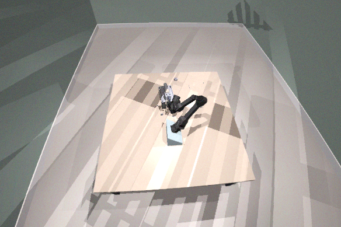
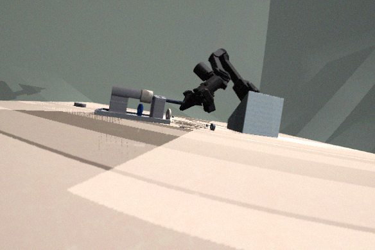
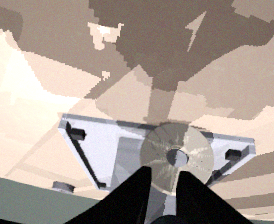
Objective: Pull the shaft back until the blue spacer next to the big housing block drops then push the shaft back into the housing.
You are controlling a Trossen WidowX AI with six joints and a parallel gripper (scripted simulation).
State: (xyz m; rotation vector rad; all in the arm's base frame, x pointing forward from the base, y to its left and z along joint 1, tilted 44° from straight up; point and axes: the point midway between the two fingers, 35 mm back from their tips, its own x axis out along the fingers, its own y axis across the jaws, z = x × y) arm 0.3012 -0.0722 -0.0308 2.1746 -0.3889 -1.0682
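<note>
Right now my gripper tip is 6 cm short of the dark shaft and 3 cm below it. Round my gripper tip: beige spacer: 13 cm ahead, 3 cm above; blue spacer: 15 cm ahead, 2 cm below; dark piece: 10 cm to the left, 9 cm behind, 4 cm below.
</note>
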